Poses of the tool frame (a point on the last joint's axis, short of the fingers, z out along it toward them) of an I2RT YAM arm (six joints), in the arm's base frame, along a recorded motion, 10 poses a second.
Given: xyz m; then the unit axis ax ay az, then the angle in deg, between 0 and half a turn.
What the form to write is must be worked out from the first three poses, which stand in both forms.
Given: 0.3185, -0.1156, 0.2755, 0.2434, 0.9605, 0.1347, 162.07
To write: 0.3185, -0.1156, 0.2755, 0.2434, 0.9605, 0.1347, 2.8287
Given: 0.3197, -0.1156, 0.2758, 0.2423, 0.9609, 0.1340, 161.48
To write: 0.3197, -0.1156, 0.2758, 0.2423, 0.9609, 0.1340, 2.8184
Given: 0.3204, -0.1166, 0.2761, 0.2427, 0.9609, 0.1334, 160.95
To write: 0.3204, -0.1166, 0.2761, 0.2427, 0.9609, 0.1334, 2.8091
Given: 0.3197, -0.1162, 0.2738, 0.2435, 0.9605, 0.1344, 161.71
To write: 0.3197, -0.1162, 0.2738, 0.2435, 0.9605, 0.1344, 2.8224
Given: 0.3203, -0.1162, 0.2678, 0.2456, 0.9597, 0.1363, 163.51
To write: 0.3203, -0.1162, 0.2678, 0.2456, 0.9597, 0.1363, 2.8538
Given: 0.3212, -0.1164, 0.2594, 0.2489, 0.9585, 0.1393, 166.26
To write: 0.3212, -0.1164, 0.2594, 0.2489, 0.9585, 0.1393, 2.9018
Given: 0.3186, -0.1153, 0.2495, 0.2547, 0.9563, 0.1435, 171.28
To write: 0.3186, -0.1153, 0.2495, 0.2547, 0.9563, 0.1435, 2.9894
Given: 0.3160, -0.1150, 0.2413, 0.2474, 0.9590, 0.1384, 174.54
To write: 0.3160, -0.1150, 0.2413, 0.2474, 0.9590, 0.1384, 3.0463
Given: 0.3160, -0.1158, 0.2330, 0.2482, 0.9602, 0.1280, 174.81
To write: 0.3160, -0.1158, 0.2330, 0.2482, 0.9602, 0.1280, 3.0510
